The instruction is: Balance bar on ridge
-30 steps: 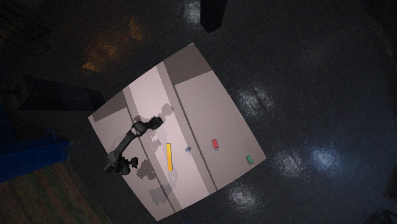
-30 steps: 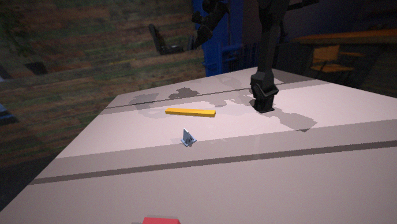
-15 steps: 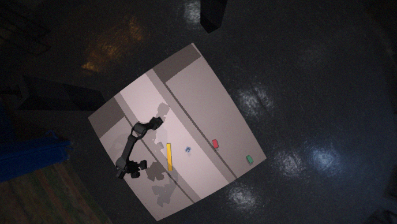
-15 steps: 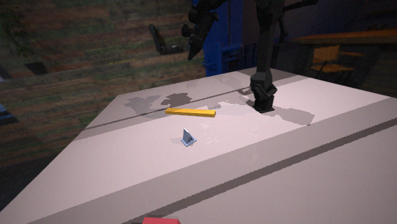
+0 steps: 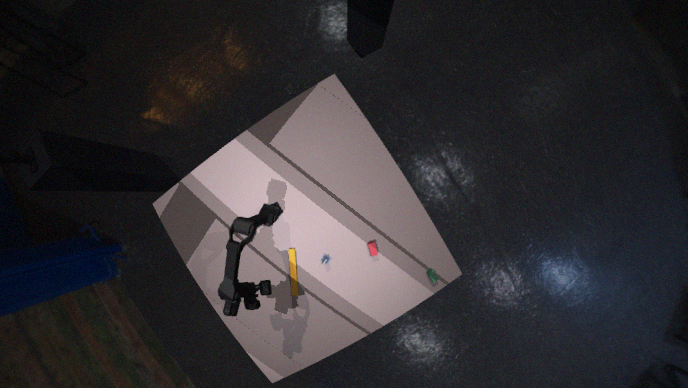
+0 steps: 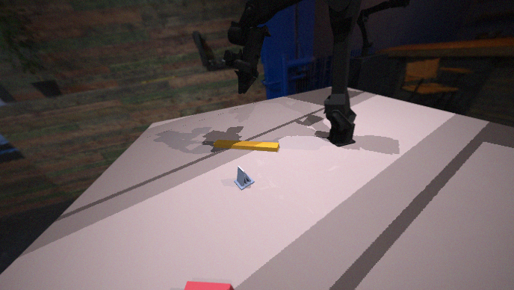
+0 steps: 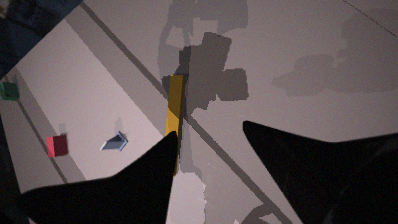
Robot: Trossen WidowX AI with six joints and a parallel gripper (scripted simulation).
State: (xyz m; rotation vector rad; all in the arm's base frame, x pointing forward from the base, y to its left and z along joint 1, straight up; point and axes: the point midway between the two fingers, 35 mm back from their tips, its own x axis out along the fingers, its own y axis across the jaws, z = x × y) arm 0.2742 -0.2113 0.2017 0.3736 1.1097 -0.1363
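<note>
My gripper tip is 160 mm above the yellow bar, 110 mm to the right of it and 30 mm short of it. Also, from my gripper tip: green block: 710 mm to the left, 450 mm ahead, 150 mm below; red block: 520 mm to the left, 150 mm below, 140 mm ahead.
</note>
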